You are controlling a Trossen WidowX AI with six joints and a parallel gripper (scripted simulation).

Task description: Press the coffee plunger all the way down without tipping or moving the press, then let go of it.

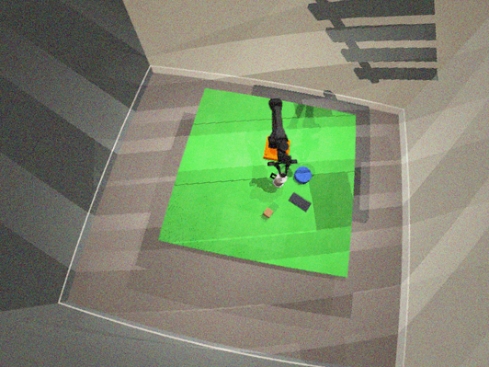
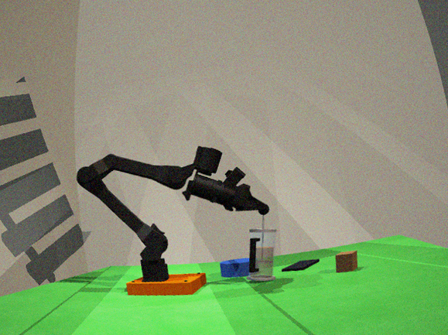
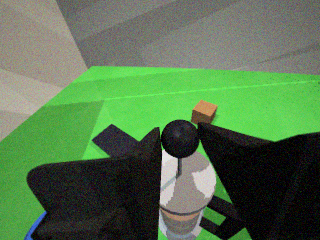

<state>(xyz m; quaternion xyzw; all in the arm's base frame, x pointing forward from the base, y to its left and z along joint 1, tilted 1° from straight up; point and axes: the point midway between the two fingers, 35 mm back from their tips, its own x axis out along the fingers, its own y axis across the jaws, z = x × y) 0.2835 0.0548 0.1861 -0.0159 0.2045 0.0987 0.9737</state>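
Right now my gripper tip is 100 mm above the glass coffee press, 30 mm past it and 20 mm to the left of it. Also, from my gripper tip: blue round disc: 180 mm below, 170 mm to the left, 90 mm behind.
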